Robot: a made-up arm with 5 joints. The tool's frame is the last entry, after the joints.
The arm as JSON. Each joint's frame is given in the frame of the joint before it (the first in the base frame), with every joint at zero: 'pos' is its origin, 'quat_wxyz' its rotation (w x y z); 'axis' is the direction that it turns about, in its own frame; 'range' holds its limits. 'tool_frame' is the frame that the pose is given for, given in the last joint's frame.
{
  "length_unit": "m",
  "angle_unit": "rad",
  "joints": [
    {
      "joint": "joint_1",
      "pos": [
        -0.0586,
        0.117,
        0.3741
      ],
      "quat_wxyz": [
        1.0,
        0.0,
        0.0,
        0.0
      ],
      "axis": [
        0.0,
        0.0,
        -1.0
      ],
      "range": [
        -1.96,
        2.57
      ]
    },
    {
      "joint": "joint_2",
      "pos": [
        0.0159,
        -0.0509,
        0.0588
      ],
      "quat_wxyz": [
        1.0,
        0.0,
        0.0,
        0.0
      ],
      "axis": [
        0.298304,
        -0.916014,
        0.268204
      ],
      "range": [
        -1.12,
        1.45
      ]
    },
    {
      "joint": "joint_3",
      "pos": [
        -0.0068,
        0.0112,
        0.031
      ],
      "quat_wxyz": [
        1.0,
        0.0,
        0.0,
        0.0
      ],
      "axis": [
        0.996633,
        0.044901,
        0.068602
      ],
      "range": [
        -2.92,
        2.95
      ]
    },
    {
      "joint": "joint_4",
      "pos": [
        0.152,
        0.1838,
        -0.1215
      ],
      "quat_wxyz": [
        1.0,
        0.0,
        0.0,
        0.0
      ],
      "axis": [
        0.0,
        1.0,
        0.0
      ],
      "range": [
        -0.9,
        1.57
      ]
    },
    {
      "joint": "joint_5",
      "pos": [
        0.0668,
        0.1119,
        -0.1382
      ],
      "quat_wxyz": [
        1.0,
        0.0,
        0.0,
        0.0
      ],
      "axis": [
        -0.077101,
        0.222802,
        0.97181
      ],
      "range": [
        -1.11,
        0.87
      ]
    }
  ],
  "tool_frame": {
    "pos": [
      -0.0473,
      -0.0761,
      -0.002
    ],
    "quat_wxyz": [
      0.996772,
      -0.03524,
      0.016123,
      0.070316
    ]
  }
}
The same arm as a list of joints. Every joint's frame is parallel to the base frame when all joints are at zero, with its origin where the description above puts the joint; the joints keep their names.
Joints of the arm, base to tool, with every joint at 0 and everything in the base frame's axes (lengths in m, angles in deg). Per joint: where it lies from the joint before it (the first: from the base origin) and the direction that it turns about. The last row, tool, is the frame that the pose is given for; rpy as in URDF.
joint_1: xyz -0.0586 0.117 0.3741 axis -z
joint_2: xyz 0.0159 -0.0509 0.0588 axis 0.298304 -0.916014 0.268204
joint_3: xyz -0.0068 0.0112 0.031 axis 0.996633 0.044901 0.068602
joint_4: xyz 0.152 0.1838 -0.1215 axis +y
joint_5: xyz 0.0668 0.1119 -0.1382 axis -0.077101 0.222802 0.97181
tool: xyz -0.0473 -0.0761 -0.002 rpy -3.9 2.13 8
Joint limits (deg, base to tool): -112.3..147.25 -64.17..83.08 -167.3..169.02 -51.57..89.95 -63.6..49.85

